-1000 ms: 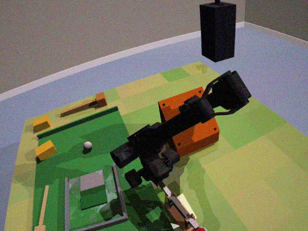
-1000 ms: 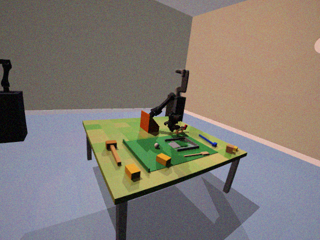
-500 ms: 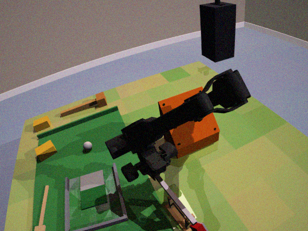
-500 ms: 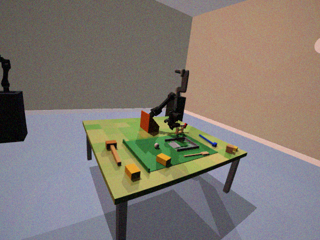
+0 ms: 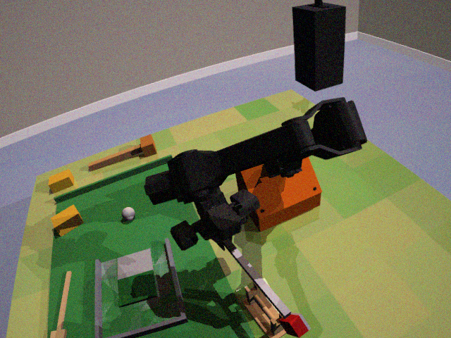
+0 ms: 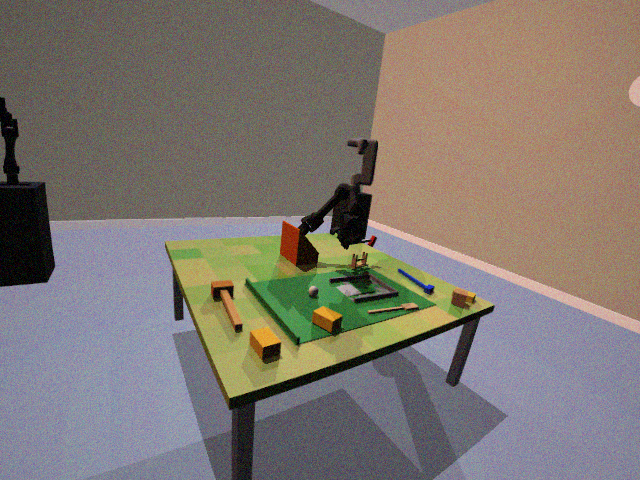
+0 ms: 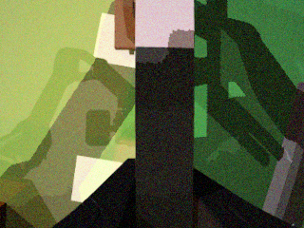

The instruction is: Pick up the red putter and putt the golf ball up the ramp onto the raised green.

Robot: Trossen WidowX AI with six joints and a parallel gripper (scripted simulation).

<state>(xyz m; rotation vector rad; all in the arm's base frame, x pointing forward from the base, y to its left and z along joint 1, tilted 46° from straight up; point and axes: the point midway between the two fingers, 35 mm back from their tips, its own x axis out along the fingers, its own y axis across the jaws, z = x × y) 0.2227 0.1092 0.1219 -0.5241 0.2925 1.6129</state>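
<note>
My gripper tip is 11 cm to the right of the red putter, 3 cm below it and 2 cm past it. Also, from my gripper tip: wooden stand (13 cm to the left, 8 cm below, 2 cm behind); dark green mat (26 cm ahead, 20 cm to the right, 12 cm below); white golf ball (33 cm to the right, 22 cm ahead, 9 cm below).
</note>
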